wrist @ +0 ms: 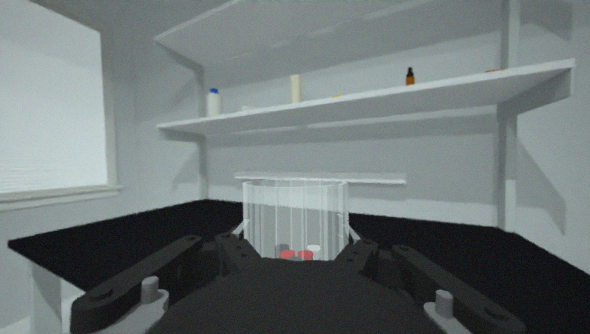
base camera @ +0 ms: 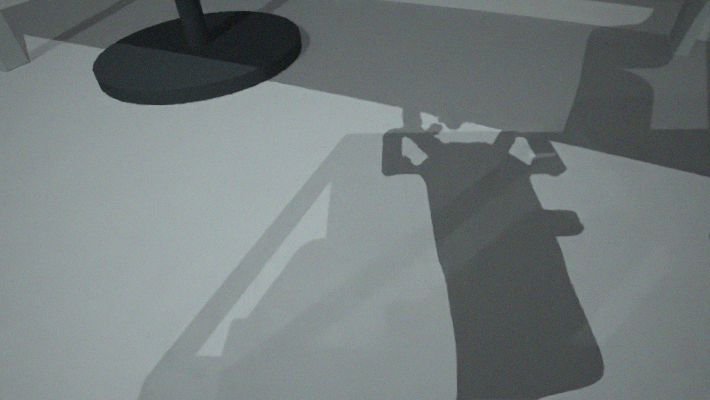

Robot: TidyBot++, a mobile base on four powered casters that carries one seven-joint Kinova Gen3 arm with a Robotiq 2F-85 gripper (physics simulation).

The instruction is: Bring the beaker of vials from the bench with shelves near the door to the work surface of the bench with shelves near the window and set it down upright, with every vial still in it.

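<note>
The clear glass beaker [wrist: 295, 215] stands upright between the fingers of my gripper [wrist: 295, 233] in the wrist view. The gripper is shut on it. Several vials with red, white and dark caps [wrist: 305, 255] show low inside the beaker; their lower parts are hidden by the gripper body. Behind and around the beaker is the black work surface [wrist: 170, 220] of the bench with shelves near the window. Whether the beaker hangs over that surface or touches it, I cannot tell. The gripper's shadow shows on the floor in the base camera view.
A shelf [wrist: 350, 102] above the bench bears a blue-capped bottle [wrist: 214, 104], a cream cylinder [wrist: 296, 89] and a small amber bottle [wrist: 410, 77]. The window [wrist: 50, 110] is at the left. In the base camera view, a round dark stool base [base camera: 175, 80] stands on the floor, with a bench leg [base camera: 12, 47] at the far left.
</note>
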